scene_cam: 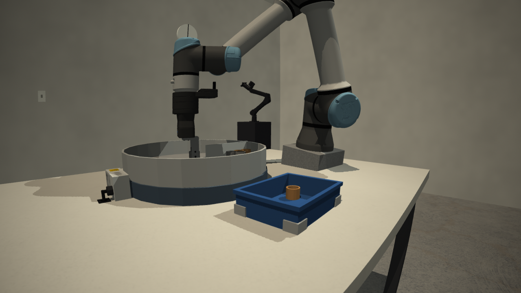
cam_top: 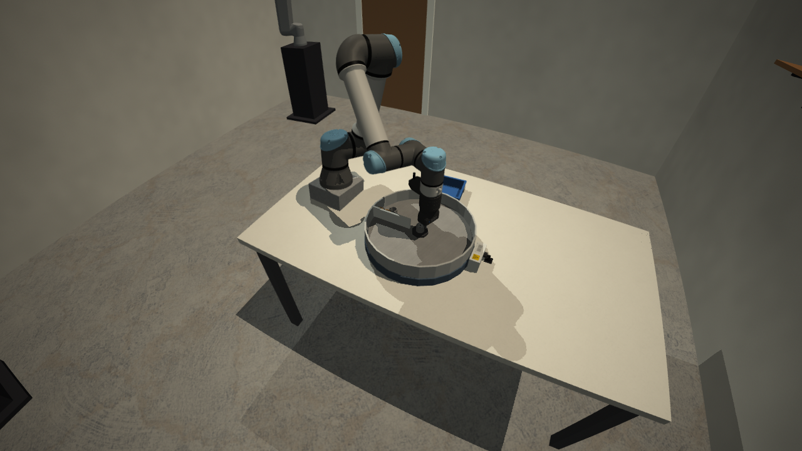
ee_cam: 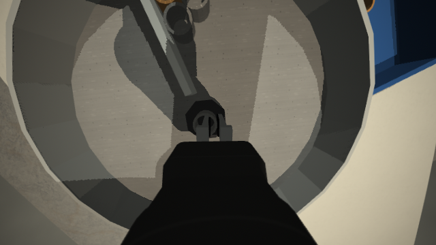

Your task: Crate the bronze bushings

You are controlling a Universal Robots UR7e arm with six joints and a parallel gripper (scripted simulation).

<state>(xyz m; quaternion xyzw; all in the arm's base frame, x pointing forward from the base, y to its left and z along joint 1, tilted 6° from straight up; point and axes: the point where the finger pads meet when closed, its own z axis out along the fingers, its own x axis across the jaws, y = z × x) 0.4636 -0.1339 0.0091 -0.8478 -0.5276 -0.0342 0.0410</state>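
Right now the turning table is 30 mm below my hand, 10 mm to the right of it and 10 mm ahead of it. Round my hand: blue crate: 330 mm to the left, 60 mm below, 10 mm behind.
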